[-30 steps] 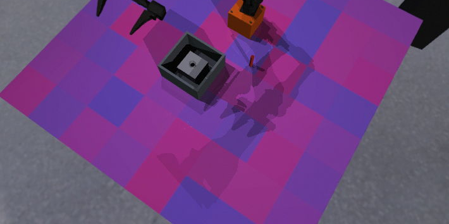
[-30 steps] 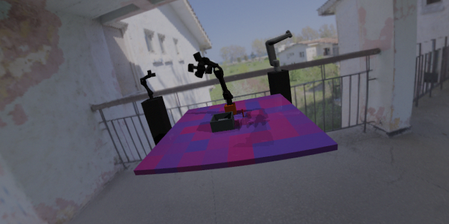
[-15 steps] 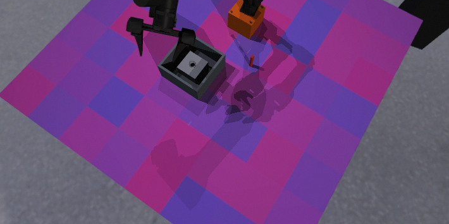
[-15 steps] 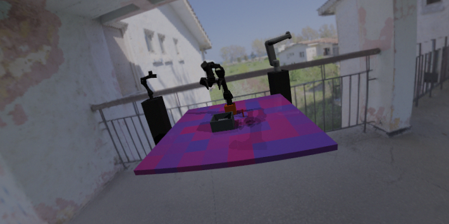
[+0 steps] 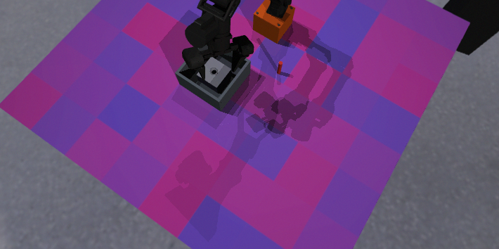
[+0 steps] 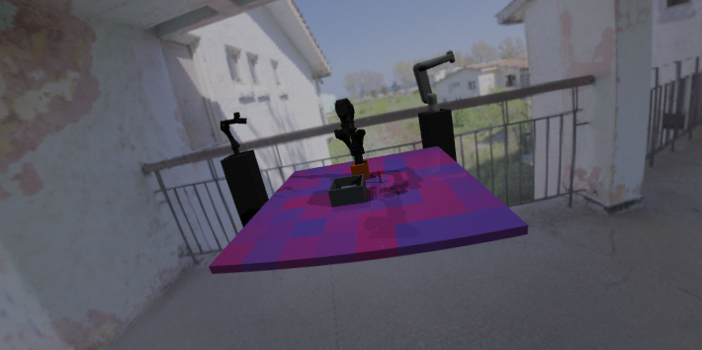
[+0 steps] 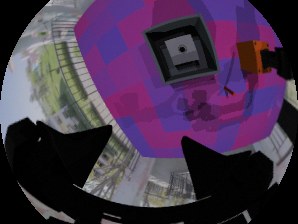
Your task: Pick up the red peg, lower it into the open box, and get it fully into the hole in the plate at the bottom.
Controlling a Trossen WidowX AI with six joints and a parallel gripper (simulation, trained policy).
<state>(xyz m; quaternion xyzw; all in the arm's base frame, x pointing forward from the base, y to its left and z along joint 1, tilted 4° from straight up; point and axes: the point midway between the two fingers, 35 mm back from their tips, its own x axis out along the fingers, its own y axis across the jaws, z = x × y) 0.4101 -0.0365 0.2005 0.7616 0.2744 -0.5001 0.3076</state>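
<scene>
My gripper tip is 26 cm above the red peg, 22 cm past it and 13 cm to the right of it. Also, from my gripper tip: grey plate 25 cm below, 10 cm behind, 8 cm to the right; then dark grey box 27 cm below, 10 cm behind, 8 cm to the right.
</scene>
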